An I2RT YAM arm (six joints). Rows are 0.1 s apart.
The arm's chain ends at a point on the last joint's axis. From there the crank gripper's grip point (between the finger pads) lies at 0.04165 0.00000 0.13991 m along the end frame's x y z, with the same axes.
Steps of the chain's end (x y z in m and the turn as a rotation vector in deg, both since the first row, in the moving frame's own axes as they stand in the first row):
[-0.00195, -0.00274, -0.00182, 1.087, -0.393, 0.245]
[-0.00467, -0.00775, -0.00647, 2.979, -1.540, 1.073]
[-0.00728, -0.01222, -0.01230, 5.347, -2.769, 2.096]
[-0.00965, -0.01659, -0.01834, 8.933, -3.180, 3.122]
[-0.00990, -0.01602, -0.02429, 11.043, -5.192, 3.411]
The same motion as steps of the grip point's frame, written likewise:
[-0.00291, -0.00522, -0.00156, 1.087, -0.393, 0.245]
[-0.00838, -0.01430, -0.00557, 2.979, -1.540, 1.073]
[-0.01387, -0.02395, -0.01099, 5.347, -2.769, 2.096]
[-0.01691, -0.03643, -0.01777, 8.933, -3.180, 3.122]
[-0.02192, -0.04105, -0.02347, 11.043, -5.192, 3.411]

